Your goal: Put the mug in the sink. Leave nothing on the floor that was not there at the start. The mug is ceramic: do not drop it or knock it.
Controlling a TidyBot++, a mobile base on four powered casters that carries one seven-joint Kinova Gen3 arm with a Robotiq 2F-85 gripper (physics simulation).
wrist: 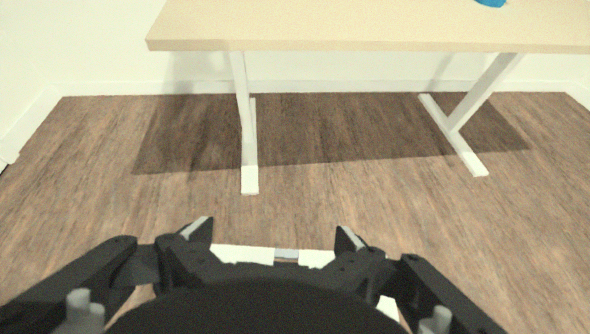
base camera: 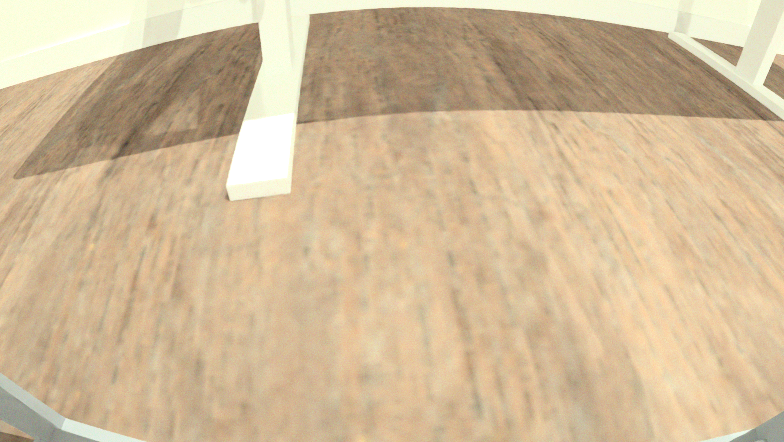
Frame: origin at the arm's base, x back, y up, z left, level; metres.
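Seen in the pictures: gripper, fingertip midpoint: point(wrist: 274, 234).
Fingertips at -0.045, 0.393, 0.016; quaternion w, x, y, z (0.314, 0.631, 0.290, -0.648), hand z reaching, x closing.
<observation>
A point is followed by its place in that frame, as x, y, z.
My gripper point(wrist: 274, 234) {-0.045, 0.393, 0.016} is open, with floor and part of the white base showing between and below its fingers in the wrist view. It is in front of the table, apart from it. The mug and the sink do not show in either view. The lower part of a blue object point(wrist: 491, 2) {-0.843, 0.335, -0.595} shows on the table top at the upper right edge of the wrist view; what it is cannot be told.
A pale wooden table point(wrist: 320, 27) {-0.564, 0.323, -0.042} stands ahead against the wall. Its white left leg foot point(base camera: 260, 153) point(wrist: 249, 180) and right leg foot point(wrist: 472, 162) reach forward along the floor. A white wall point(wrist: 30, 55) {-1.119, -0.142, 1.454} is at the left.
</observation>
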